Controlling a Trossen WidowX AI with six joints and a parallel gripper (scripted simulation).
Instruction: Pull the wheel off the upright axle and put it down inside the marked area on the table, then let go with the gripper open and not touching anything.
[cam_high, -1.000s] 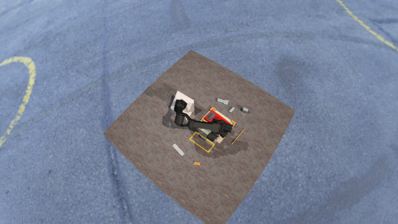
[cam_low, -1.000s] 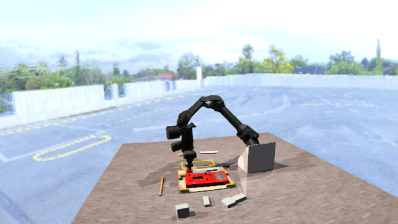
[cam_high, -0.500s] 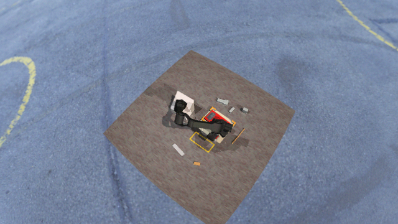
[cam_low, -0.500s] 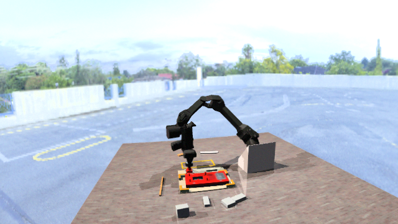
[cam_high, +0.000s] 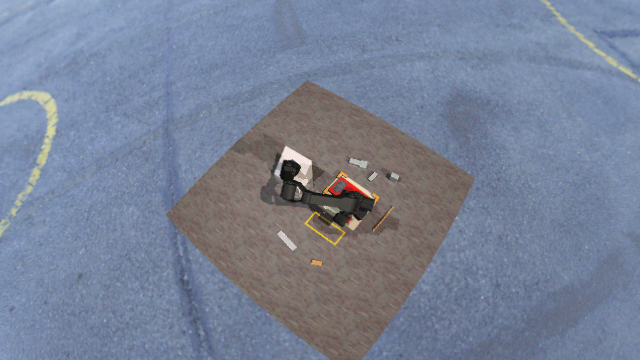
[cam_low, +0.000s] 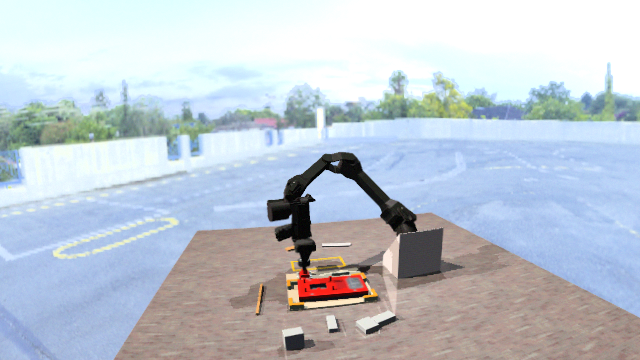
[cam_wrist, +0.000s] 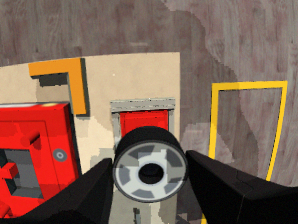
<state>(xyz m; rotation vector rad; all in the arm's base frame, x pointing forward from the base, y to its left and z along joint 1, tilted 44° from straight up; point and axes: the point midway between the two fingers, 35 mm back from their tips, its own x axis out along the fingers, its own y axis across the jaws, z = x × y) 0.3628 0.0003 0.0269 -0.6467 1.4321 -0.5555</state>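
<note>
Now: the upright axle 20 mm below my gripper tip. The rest, counted from my gripper tip: dark grey wheel (right at my gripper tip); orange stick (140 mm ahead, 120 mm to the left, 50 mm below).
</note>
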